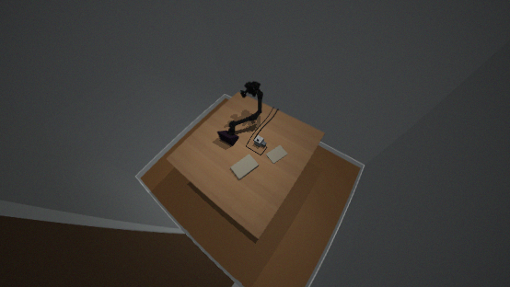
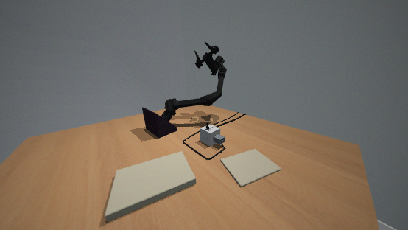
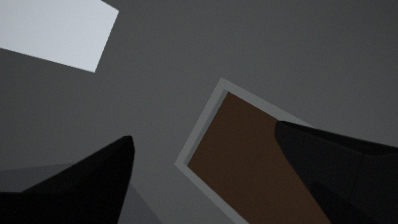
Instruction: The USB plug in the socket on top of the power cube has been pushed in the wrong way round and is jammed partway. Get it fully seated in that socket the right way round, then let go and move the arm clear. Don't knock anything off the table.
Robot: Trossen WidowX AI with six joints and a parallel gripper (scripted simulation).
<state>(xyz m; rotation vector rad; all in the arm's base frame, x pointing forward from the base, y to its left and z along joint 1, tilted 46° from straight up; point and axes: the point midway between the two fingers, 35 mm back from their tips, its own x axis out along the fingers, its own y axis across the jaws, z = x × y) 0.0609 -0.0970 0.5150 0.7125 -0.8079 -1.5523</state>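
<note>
Right now my gripper tip is 26 cm short of the black USB plug, 21 cm to the left of it and 42 cm above it. Also, from my gripper tip: thick beige slab: 28 cm ahead, 51 cm to the right, 50 cm below; then thin beige plate: 49 cm ahead, 22 cm to the right, 51 cm below.
</note>
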